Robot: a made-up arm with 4 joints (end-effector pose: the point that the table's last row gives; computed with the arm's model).
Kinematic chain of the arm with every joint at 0, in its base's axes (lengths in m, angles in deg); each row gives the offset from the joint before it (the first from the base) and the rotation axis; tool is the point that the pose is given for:
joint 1: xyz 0 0 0.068 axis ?
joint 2: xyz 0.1 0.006 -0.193 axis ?
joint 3: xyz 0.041 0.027 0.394 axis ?
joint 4: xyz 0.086 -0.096 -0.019 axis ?
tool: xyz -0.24 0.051 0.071
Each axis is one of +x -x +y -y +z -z.
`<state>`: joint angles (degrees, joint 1 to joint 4).
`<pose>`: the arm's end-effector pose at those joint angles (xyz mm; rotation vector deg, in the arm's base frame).
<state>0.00 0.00 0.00 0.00</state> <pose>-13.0 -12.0 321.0 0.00 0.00 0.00</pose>
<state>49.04 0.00 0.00 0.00</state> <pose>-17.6 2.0 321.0 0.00 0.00 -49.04</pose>
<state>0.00 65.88 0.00 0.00</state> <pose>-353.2 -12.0 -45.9 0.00 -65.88 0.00</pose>
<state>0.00 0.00 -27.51 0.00</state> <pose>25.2 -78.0 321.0 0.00 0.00 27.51</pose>
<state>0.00 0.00 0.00 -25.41</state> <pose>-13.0 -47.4 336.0 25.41 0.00 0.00</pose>
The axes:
joint 1: -z
joint 2: -y
joint 3: -z
joint 4: -x

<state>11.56 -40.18 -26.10 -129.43</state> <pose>279.0 -260.5 167.9 135.47 37.51 -37.03</pose>
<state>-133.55 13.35 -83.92 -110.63</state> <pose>-41.5 245.8 309.1 37.14 -112.95 -98.48</pose>
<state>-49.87 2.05 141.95 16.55</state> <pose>34.4 272.2 308.5 -10.55 13.51 -91.24</pose>
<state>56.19 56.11 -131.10 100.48</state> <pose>-85.7 20.5 189.2 -143.12 -67.14 62.49</pose>
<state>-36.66 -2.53 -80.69 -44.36</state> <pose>277.4 36.1 330.5 28.52 47.76 109.55</pose>
